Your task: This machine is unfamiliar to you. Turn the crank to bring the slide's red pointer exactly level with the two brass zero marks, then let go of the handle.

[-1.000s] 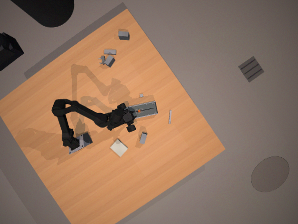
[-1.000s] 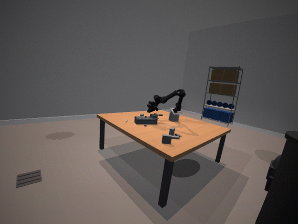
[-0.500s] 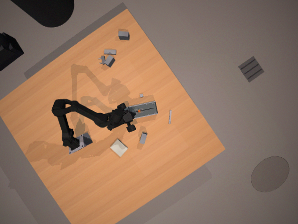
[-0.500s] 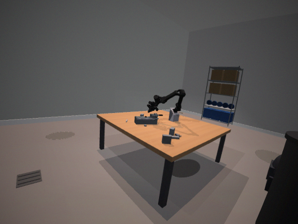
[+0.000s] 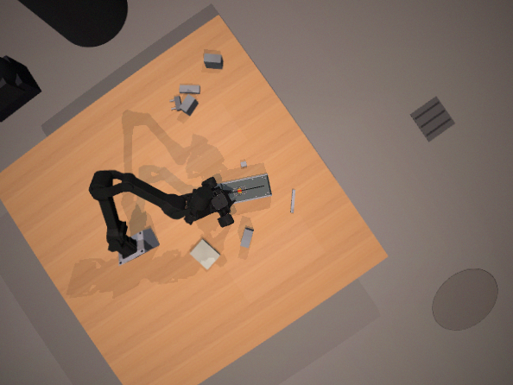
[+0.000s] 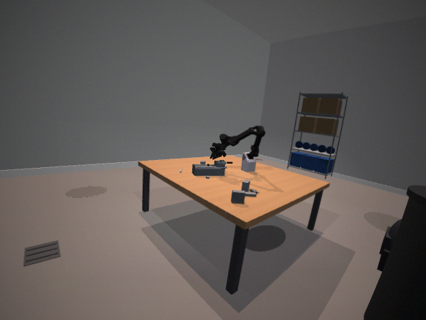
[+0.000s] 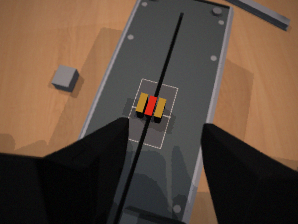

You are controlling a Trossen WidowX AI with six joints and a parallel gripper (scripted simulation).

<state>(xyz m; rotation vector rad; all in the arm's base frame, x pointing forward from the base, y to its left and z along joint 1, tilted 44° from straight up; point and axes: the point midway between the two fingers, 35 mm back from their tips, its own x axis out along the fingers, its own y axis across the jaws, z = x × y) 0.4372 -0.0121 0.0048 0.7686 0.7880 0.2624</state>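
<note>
Now: the red pointer 3 cm ahead of my gripper tip, 1 cm to the left of it and 5 cm below it. Round my gripper tip: small grey cube 9 cm ahead, 10 cm to the left, 12 cm below; thin grey bar 20 cm ahead, 14 cm to the right, 13 cm below; dark crank handle 14 cm behind, 8 cm to the left, 2 cm below.
</note>
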